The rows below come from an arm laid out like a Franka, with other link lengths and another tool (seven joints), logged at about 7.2 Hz.
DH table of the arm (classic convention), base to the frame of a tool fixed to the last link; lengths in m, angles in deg. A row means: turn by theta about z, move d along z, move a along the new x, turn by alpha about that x. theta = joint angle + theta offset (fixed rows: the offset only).
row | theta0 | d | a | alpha
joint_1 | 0 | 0.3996 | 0 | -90
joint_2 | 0 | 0 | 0 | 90
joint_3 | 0 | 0.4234 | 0.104 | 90
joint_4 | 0 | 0 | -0.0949 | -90
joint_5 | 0 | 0.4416 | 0 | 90
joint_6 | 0 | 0 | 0.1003 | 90
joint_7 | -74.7 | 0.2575 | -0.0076 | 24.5
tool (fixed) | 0 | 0.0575 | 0 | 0
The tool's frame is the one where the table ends.
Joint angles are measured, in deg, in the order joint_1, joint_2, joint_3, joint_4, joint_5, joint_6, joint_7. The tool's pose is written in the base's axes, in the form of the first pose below.
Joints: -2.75 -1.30 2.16 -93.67 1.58 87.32 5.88
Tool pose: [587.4 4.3 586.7 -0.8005 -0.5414 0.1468 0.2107]
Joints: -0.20 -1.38 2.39 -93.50 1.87 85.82 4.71
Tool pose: [578.6 33.6 587.8 -0.7790 -0.5671 0.1608 0.2139]
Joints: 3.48 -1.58 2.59 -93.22 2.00 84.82 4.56
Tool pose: [569.9 72.9 591.6 -0.7575 -0.5935 0.1713 0.2113]
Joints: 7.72 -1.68 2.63 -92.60 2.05 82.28 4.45
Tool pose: [551.1 113.4 596.2 -0.7313 -0.6189 0.1924 0.2125]
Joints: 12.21 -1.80 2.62 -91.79 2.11 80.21 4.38
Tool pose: [532.1 154.2 603.1 -0.7042 -0.6455 0.2089 0.2095]
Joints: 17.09 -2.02 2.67 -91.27 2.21 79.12 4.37
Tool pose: [512.1 198.3 609.1 -0.6748 -0.6747 0.2202 0.2021]
